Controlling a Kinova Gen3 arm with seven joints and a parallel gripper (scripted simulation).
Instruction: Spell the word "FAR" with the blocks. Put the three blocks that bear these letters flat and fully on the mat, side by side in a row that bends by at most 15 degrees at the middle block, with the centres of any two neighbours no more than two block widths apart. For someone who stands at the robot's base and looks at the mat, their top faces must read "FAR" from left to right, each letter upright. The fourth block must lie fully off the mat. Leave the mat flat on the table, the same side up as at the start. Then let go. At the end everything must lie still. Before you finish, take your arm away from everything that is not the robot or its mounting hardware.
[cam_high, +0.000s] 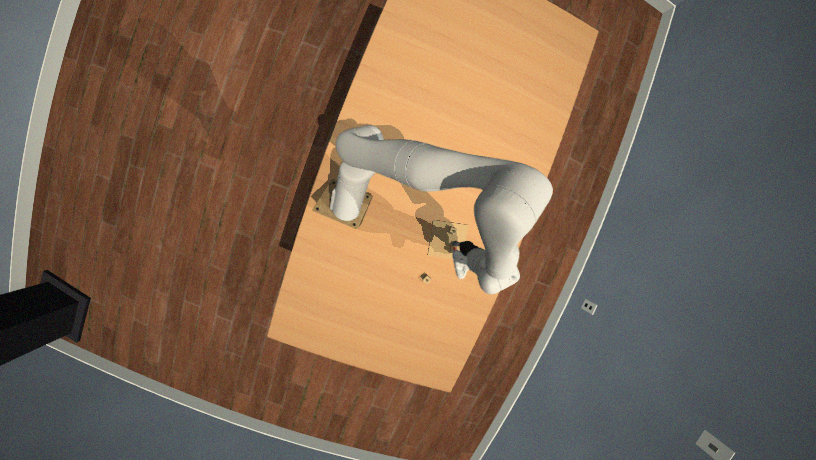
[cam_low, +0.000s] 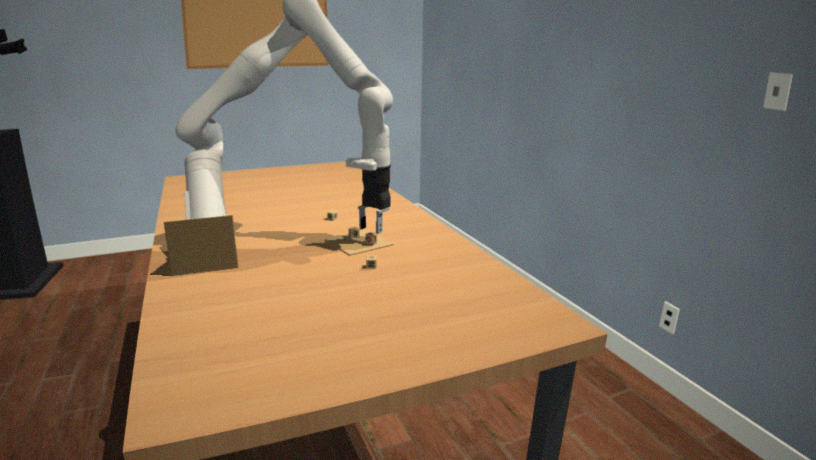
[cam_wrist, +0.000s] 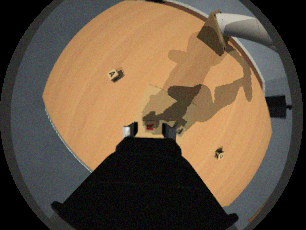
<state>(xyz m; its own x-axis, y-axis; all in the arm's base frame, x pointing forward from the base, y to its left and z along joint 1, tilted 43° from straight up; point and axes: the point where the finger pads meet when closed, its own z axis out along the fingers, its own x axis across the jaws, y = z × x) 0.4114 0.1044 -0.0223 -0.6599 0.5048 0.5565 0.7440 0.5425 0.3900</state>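
Right now my hand is 3 cm past the tan mat, 2 cm to the right of it and 5 cm above it.
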